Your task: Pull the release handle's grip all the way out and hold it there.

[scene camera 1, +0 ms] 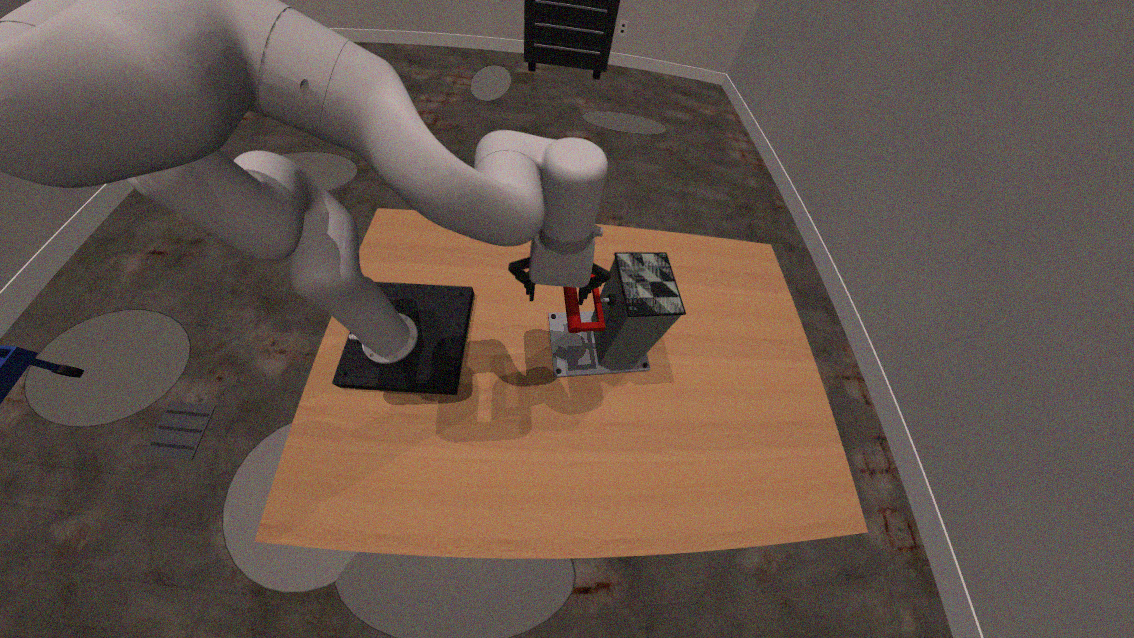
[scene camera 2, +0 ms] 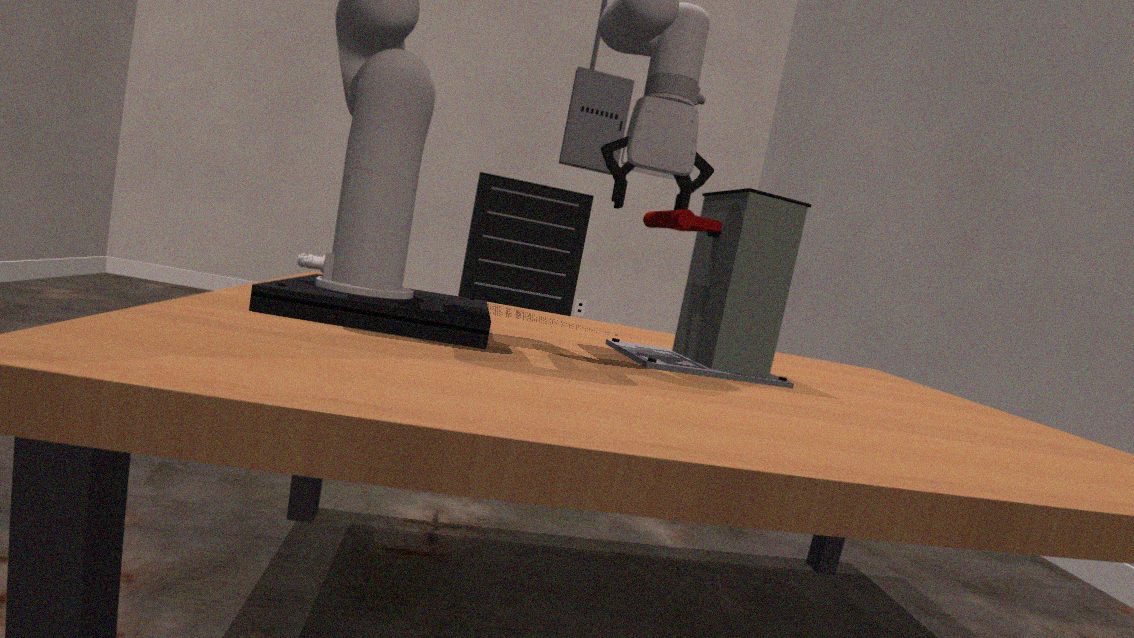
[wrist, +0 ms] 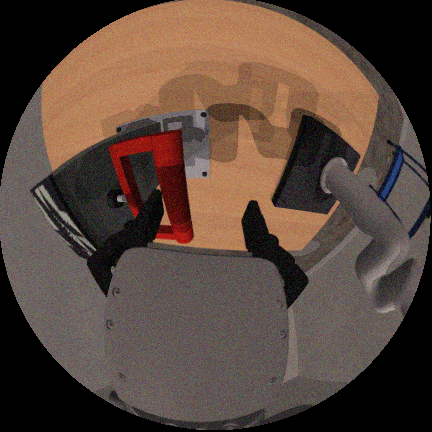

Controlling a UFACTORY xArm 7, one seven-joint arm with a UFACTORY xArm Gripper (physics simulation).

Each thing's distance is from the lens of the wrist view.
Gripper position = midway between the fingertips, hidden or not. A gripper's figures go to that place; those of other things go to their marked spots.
my gripper [wrist: 203, 204]: 0.13 m
grey base plate [wrist: 194, 124]: 0.31 m
